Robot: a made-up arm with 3 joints. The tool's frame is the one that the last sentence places.
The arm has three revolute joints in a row. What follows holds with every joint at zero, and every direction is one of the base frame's. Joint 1 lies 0.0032 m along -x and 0.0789 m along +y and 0.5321 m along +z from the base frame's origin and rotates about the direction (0.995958, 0.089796, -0.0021). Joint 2 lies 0.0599 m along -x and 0.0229 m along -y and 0.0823 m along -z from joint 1 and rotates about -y. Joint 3 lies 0.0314 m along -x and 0.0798 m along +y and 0.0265 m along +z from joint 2 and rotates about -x. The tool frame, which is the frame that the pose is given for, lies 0.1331 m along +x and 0.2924 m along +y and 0.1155 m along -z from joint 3; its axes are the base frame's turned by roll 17.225, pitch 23.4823 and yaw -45.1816 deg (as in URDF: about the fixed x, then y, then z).
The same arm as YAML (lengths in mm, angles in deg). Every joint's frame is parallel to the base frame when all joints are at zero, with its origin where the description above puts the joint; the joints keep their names.
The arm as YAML. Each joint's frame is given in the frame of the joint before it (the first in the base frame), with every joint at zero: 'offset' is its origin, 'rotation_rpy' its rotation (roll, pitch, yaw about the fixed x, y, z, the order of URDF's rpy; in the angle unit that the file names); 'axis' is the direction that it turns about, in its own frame. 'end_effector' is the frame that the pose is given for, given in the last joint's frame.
length_unit: mm
angle_unit: deg
chain:
  - id: joint 1
    offset: [-3.2, 78.9, 532.1]
    rotation_rpy: [0.0, 0.0, 0.0]
    axis: [0.995958, 0.089796, -0.0021]
  - id: joint 2
    offset: [-59.9, -22.9, -82.3]
    rotation_rpy: [0.0, 0.0, 0.0]
    axis: "-y"
  - id: joint 3
    offset: [-31.4, 79.8, 26.5]
    rotation_rpy: [0.0, 0.0, 0.0]
    axis: "-x"
end_effector:
  offset: [133.1, 292.4, -115.5]
  rotation_rpy: [17.23, 23.48, -45.18]

